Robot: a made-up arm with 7 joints. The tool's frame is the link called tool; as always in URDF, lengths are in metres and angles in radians. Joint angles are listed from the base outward.
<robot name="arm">
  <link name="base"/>
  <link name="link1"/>
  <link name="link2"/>
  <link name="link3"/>
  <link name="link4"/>
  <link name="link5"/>
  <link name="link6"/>
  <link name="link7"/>
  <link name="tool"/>
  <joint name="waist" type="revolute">
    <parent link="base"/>
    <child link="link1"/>
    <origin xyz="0 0 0.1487" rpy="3.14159 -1.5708 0"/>
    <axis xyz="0 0 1"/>
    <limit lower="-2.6" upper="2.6"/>
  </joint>
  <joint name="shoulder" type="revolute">
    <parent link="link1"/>
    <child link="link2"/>
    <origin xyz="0.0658 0.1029 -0.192" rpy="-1.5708 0 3.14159"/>
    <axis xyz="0 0 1"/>
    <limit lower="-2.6" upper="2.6"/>
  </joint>
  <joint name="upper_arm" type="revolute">
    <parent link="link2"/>
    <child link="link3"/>
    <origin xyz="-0.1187 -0.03 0.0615" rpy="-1.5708 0 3.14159"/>
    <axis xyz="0 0 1"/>
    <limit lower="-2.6" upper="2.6"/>
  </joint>
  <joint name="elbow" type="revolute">
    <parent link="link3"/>
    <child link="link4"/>
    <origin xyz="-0.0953 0.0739 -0.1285" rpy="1.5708 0 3.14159"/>
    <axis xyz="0 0 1"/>
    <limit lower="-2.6" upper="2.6"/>
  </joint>
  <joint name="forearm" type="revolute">
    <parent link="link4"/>
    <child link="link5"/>
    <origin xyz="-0.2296 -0.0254 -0.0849" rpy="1.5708 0 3.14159"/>
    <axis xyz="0 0 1"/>
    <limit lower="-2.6" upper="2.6"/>
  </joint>
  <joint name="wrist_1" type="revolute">
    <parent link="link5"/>
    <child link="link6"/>
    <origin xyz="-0.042 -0.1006 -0.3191" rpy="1.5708 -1.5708 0"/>
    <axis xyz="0 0 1"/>
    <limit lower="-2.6" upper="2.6"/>
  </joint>
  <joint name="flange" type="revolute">
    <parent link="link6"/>
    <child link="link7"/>
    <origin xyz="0.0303 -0.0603 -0.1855" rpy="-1.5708 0 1.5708"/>
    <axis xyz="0 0 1"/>
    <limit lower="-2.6" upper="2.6"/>
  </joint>
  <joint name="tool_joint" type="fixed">
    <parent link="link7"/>
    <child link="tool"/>
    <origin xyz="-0.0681 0.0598 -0.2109" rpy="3.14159 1.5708 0"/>
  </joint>
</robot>
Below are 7 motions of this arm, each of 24 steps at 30 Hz.
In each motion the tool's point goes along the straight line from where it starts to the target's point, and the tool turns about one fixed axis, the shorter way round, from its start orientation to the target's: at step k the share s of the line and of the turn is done. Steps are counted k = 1, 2, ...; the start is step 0. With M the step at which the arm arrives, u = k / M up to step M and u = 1 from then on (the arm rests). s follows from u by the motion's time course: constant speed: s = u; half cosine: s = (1 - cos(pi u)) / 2; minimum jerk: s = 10 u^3 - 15 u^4 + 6 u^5.
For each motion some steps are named. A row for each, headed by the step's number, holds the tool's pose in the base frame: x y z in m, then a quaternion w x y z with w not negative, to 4 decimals.
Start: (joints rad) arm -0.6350 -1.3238 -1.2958 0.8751 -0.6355 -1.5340 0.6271
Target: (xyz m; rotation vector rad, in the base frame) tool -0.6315 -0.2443 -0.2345 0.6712 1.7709 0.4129
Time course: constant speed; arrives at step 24
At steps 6, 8, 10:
6: -0.4510 -0.4763 -0.2587 0.6726 0.3753 0.6264 -0.1200
8: -0.4710 -0.4505 -0.2560 0.6647 0.3675 0.6447 -0.0872
10: -0.4911 -0.4247 -0.2533 0.6557 0.3590 0.6619 -0.0543

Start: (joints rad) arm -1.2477 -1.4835 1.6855 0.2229 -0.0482 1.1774 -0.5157
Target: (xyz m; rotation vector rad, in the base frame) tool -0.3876 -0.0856 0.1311 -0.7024 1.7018 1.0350
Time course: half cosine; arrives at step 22
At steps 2, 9, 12, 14, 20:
2: -0.1832 -0.1569 -0.0093 0.7048 -0.0042 0.4244 0.5685
9: -0.2539 -0.1322 0.0393 0.6474 -0.1063 0.5346 0.5327
12: -0.2981 -0.1168 0.0696 0.6024 -0.1690 0.5964 0.5029
14: -0.3266 -0.1069 0.0892 0.5700 -0.2084 0.6329 0.4808
20: -0.3834 -0.0871 0.1282 0.4981 -0.2840 0.6970 0.4306

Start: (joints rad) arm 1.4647 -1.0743 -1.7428 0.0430 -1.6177 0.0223 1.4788
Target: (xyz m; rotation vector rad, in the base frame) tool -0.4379 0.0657 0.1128 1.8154 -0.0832 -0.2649
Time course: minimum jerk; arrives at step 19
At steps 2, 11, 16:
2: -0.2967 0.1249 0.2242 0.1169 0.8496 -0.5141 0.0136
11: -0.3874 0.0869 0.1527 0.4555 0.8589 -0.2228 -0.0722
16: -0.4335 0.0675 0.1162 0.5955 0.7939 -0.0524 -0.1112

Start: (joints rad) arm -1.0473 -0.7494 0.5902 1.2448 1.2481 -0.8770 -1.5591
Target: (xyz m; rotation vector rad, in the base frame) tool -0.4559 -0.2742 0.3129 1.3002 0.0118 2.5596
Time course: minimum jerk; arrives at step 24
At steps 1, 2, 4, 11, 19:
1: -0.2806 -0.2477 0.0702 0.2262 -0.6195 0.0533 -0.7498
2: -0.2814 -0.2478 0.0713 0.2246 -0.6190 0.0531 -0.7508
4: -0.2867 -0.2486 0.0786 0.2139 -0.6153 0.0514 -0.7570
11: -0.3546 -0.2589 0.1726 0.0751 -0.5597 0.0297 -0.8247
19: -0.4446 -0.2725 0.2972 0.1116 0.4626 0.0003 0.8795

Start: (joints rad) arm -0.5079 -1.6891 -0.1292 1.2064 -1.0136 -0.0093 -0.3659
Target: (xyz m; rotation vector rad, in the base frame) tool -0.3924 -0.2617 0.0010 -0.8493 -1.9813 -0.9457
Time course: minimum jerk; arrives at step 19
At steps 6, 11, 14, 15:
6: -0.2388 -0.2776 -0.1721 0.1273 -0.1649 -0.9678 -0.1412
11: -0.3256 -0.2686 -0.0743 0.2784 -0.2659 -0.8803 -0.2772
14: -0.3702 -0.2640 -0.0240 0.3500 -0.3120 -0.8148 -0.3411
15: -0.3799 -0.2630 -0.0131 0.3649 -0.3214 -0.7987 -0.3543

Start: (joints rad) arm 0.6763 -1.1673 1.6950 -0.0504 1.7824 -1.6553 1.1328
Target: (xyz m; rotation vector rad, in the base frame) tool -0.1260 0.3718 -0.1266 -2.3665 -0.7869 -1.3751
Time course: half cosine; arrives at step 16
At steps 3, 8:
3: -0.3595 0.2532 -0.2884 0.1856 0.9367 0.2954 0.0291
8: -0.2535 0.3070 -0.2149 0.0360 0.9225 0.2976 0.2433

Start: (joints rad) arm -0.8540 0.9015 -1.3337 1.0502 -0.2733 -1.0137 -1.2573
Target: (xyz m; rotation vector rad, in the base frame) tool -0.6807 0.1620 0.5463 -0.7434 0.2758 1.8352
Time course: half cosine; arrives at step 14
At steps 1, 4, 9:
1: -0.4118 0.4016 0.6905 0.5939 -0.0364 0.3383 0.7291
4: -0.4596 0.3589 0.6649 0.5900 -0.0870 0.3012 0.7440
9: -0.6036 0.2307 0.5876 0.5636 -0.2362 0.1827 0.7702

